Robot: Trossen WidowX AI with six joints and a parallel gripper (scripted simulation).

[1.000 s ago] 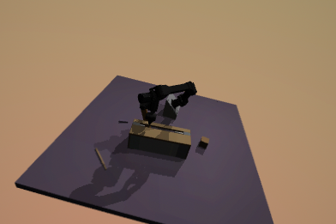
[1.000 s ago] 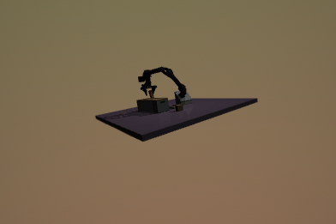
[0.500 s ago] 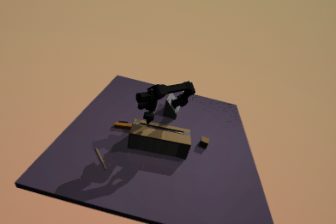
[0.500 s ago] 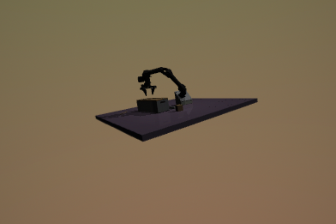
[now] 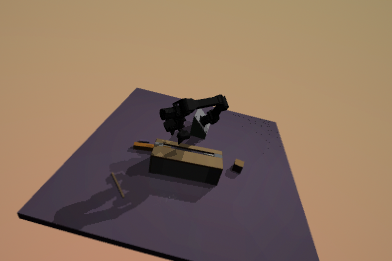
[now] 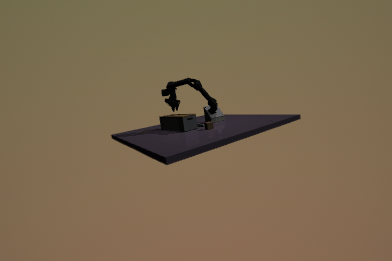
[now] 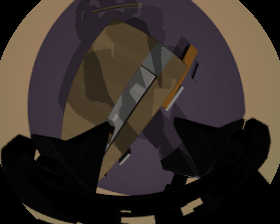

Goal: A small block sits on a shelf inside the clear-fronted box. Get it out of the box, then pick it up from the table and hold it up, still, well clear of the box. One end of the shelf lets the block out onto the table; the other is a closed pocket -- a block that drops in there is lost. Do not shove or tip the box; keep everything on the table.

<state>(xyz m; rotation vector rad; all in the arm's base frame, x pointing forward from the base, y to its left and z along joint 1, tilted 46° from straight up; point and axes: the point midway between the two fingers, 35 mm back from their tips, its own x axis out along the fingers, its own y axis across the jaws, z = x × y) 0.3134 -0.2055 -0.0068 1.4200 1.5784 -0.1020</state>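
Now: the small brown block 30 mm ahead of my gripper tip, 100 mm to the left of it and 80 mm below it. From my gripper tip the other things lie so: thin tan stick (240 mm ahead, 230 mm to the right, 160 mm below); orange rod (60 mm behind, 130 mm to the right, 150 mm below).
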